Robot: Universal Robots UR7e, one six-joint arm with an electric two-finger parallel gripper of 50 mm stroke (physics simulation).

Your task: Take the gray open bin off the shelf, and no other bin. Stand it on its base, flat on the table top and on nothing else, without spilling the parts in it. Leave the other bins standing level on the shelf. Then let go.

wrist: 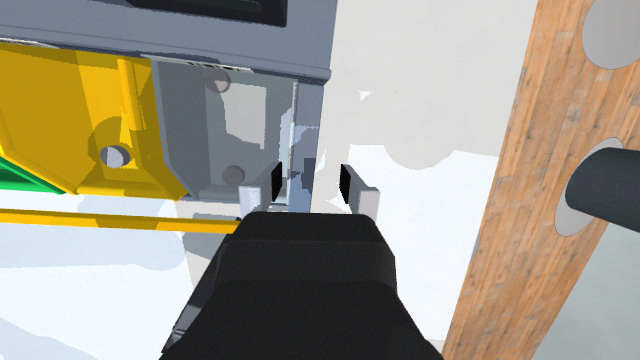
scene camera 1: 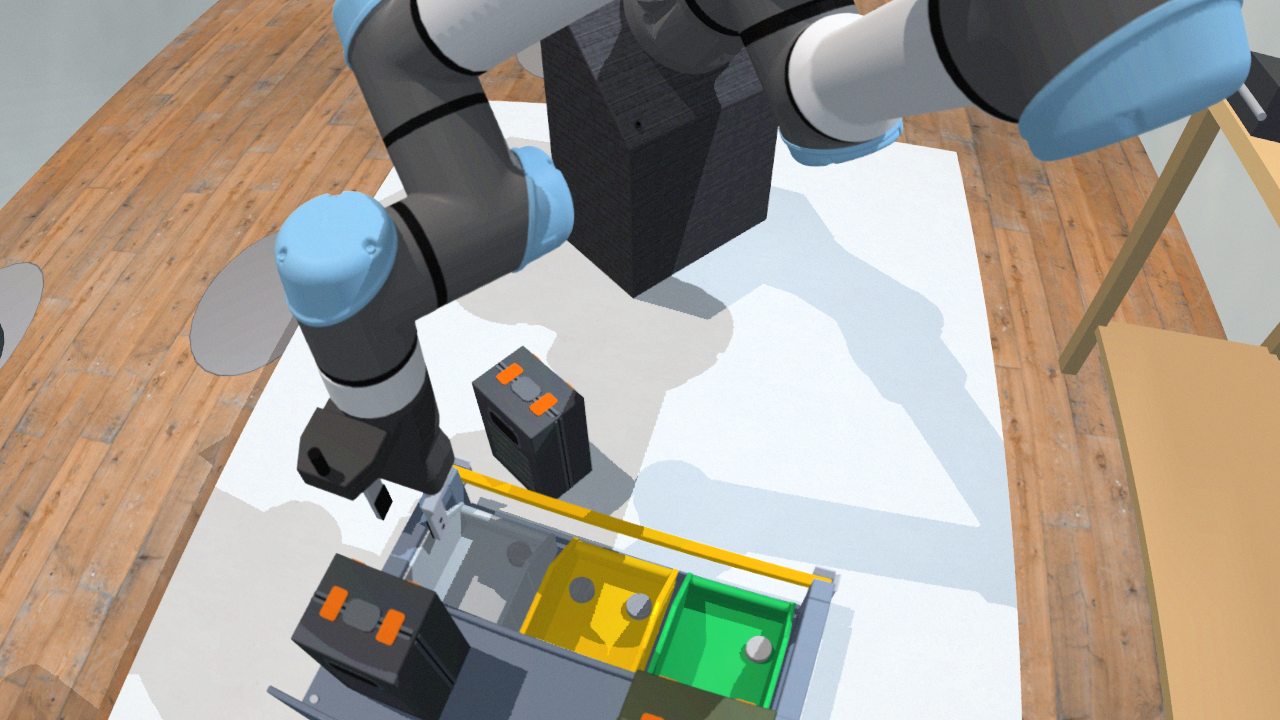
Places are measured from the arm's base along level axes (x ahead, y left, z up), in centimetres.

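Where they show: gripper, between the fingertips: [wrist: 311, 175] [scene camera 1: 412, 519]; arm's base, origin of its link: [scene camera 1: 683, 11].
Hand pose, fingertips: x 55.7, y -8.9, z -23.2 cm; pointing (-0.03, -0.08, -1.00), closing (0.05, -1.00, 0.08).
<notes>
Things, the pixels of their top centre, and the offset from my fingertips. "spot": a spot on its surface instead. Level surfaces: height alone.
- gray open bin, centre of its top: [wrist: 229, 124] [scene camera 1: 460, 577] dx +3.6, dy +6.7, dz -0.1 cm
- yellow bin, centre of its top: [scene camera 1: 589, 619] [wrist: 57, 112] dx +3.5, dy +18.7, dz -0.1 cm
- green bin, centre of its top: [scene camera 1: 718, 659] dx +3.6, dy +29.9, dz -0.1 cm
- yellow bar, centre of its top: [scene camera 1: 631, 527] [wrist: 109, 224] dx -6.8, dy +18.9, dz -1.7 cm
- white table top, height of its surface: dz -8.2 cm
- dark case, a spot on its surface: [scene camera 1: 698, 702] spot: dx +10.6, dy +29.6, dz +11.5 cm
The gray open bin [scene camera 1: 474, 559] [wrist: 215, 145] sits in the shelf [scene camera 1: 810, 626] [wrist: 200, 40], in the end bay beside the yellow bin [scene camera 1: 617, 573] [wrist: 45, 100]. Round parts lie in it; two show in the wrist view. The green bin [scene camera 1: 716, 644] [wrist: 25, 180] is beyond the yellow one. My gripper [scene camera 1: 409, 512] [wrist: 311, 175] is open and empty, above the shelf's end. In the wrist view one finger overlaps the gray bin's outer side and the other is outside the shelf's end post. The height of the fingertips above the bin is hard to tell.
A yellow bar [scene camera 1: 626, 523] [wrist: 125, 222] runs along the shelf's open side. A black case [scene camera 1: 528, 394] stands near it on the white table top [scene camera 1: 805, 358] [wrist: 425, 200]. Another black case [scene camera 1: 384, 617] stands on the shelf's top board. A dark case [scene camera 1: 698, 702] shows at the bottom edge.
</notes>
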